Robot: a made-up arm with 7 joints. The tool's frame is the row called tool. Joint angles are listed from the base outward. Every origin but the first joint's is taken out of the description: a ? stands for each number. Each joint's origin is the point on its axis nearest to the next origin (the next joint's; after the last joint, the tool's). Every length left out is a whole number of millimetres.
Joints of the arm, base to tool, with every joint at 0 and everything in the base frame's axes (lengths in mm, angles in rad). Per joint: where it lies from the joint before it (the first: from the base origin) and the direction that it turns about. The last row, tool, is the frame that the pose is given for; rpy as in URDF.
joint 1: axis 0 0 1 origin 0 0 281
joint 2: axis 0 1 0 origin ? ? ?
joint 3: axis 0 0 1 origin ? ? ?
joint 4: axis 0 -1 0 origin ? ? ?
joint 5: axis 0 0 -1 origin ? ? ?
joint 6: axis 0 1 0 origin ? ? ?
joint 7: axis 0 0 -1 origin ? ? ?
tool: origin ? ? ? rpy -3.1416 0 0
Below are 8 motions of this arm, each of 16 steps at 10 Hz.
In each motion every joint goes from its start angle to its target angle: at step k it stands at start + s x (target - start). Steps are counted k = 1, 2, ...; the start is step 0. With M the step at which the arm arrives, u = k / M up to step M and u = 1 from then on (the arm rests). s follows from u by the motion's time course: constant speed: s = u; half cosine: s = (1 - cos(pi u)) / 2; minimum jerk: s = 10 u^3 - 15 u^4 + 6 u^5.
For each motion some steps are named. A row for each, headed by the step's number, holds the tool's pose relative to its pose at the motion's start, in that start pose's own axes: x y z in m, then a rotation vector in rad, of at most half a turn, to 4 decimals.
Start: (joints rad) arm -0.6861 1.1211 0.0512 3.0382 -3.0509 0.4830 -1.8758
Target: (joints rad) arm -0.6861 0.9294 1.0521 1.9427 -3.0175 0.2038 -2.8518
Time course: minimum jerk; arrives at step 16
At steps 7, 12, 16:
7: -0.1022 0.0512 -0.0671 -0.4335 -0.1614 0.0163
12: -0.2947 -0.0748 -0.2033 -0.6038 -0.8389 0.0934
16: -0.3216 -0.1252 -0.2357 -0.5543 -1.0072 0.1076

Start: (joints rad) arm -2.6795 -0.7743 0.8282 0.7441 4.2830 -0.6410 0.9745
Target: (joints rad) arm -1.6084 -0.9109 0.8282 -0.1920 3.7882 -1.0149 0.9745
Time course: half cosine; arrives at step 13
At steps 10, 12, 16:
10: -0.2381 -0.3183 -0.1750 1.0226 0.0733 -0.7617
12: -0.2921 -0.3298 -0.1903 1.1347 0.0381 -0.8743
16: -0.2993 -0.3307 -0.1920 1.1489 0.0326 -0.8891

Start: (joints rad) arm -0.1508 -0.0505 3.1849 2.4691 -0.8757 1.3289 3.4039
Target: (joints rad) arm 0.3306 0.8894 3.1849 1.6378 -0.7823 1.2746 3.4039
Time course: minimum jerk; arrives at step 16
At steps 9, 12, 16:
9: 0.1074 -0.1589 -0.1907 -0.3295 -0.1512 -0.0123
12: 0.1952 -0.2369 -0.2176 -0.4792 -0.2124 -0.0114
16: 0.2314 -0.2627 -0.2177 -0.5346 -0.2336 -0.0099

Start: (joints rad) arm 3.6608 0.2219 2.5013 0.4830 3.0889 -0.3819 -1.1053
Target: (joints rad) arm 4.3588 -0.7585 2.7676 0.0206 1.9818 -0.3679 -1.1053
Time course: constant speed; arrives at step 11
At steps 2, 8, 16:
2: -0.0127 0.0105 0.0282 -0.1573 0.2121 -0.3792
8: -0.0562 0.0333 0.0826 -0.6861 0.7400 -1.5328
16: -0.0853 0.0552 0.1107 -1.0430 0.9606 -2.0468

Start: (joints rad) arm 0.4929 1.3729 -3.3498 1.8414 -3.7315 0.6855 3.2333
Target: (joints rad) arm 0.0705 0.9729 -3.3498 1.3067 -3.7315 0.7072 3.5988
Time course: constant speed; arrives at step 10
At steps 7, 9, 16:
7: -0.2034 -0.2204 -0.0781 0.3020 -0.5908 0.1529
9: -0.2546 -0.2520 -0.1298 0.3255 -0.7835 0.1726
16: -0.2774 -0.2622 -0.1587 0.3255 -0.8815 0.1783

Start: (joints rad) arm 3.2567 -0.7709 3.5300 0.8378 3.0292 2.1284 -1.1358
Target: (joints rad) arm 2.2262 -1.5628 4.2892 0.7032 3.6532 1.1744 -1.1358
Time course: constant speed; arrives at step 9
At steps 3, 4, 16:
3: 0.1418 0.0051 -0.1155 -0.1854 0.6630 0.0846
4: 0.1684 0.0015 -0.1557 -0.2249 0.8734 0.1677
16: 0.1857 -0.0535 -0.2719 -0.2460 1.6094 1.0117

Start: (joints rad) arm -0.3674 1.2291 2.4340 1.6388 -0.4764 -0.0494 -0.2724
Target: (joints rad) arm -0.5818 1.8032 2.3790 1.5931 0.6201 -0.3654 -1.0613
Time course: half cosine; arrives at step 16
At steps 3, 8, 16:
3: 0.0052 0.0337 -0.0297 -0.0526 0.0482 0.0417
8: -0.0032 0.1754 -0.1987 -0.3477 0.2682 0.2477
16: -0.0871 0.2697 -0.4137 -0.7158 0.4378 0.5377

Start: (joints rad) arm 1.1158 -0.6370 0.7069 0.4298 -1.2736 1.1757 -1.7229
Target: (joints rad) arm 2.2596 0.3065 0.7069 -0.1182 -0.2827 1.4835 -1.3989
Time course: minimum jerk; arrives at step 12
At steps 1, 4, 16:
1: 0.0012 0.0009 0.0004 -0.0048 0.0046 -0.0028
4: 0.0511 0.0343 0.0084 -0.1446 0.1710 -0.1599
16: 0.1705 0.0136 0.0352 0.3136 0.0676 -0.9474

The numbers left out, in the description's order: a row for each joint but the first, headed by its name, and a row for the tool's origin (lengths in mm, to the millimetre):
joint 2: 0 0 0
joint 3: 0 0 458
joint 4: 58 0 0
joint 5: 59 0 -259
joint 6: 0 0 0
joint 7: 80 0 -103
tool: 0 0 0

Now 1 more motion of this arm.
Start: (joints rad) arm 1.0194 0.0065 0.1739 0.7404 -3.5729 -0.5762 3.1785
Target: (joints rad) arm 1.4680 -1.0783 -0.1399 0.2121 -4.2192 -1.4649 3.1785
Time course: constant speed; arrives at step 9
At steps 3, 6, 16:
3: -0.1334 -0.0076 -0.0787 -0.2405 -0.1197 -0.1396
6: -0.2735 -0.0086 -0.0999 -0.4617 -0.2103 -0.1854
16: -0.3954 -0.0027 -0.0598 -0.6458 -0.2651 -0.1654

